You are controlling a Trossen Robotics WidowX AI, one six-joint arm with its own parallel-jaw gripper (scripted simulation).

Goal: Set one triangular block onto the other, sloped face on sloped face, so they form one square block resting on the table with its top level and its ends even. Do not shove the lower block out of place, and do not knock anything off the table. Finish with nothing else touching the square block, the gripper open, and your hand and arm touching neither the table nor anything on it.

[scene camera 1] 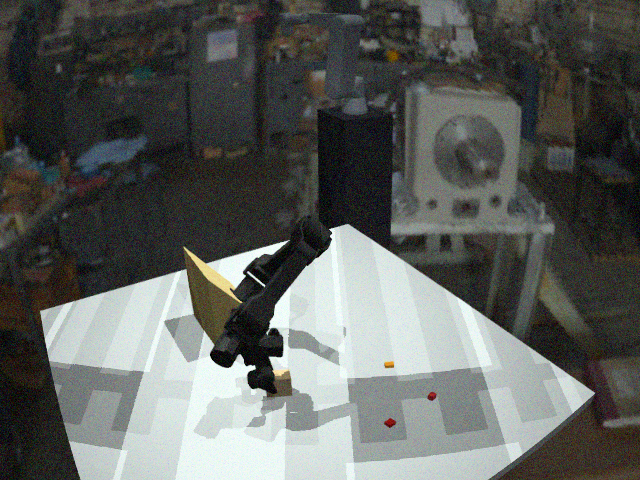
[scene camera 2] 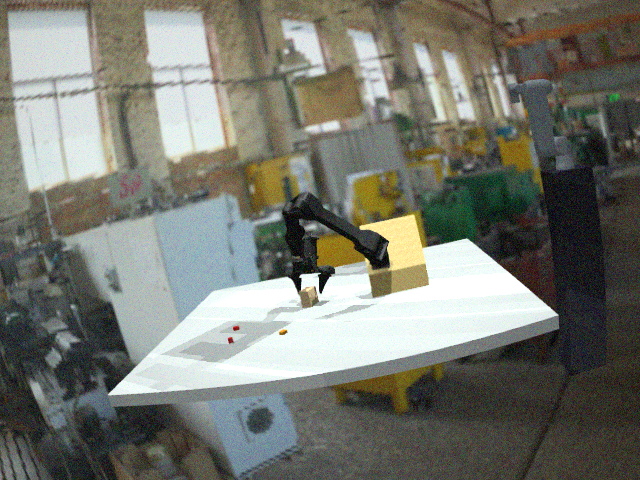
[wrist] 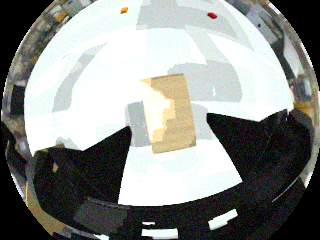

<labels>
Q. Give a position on a tan block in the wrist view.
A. At 167,109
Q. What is the gripper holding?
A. Nothing.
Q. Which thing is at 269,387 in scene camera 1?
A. The gripper.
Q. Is the gripper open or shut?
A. Open.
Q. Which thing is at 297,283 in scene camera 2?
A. The gripper.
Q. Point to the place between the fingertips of the gripper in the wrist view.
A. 169,123
</labels>
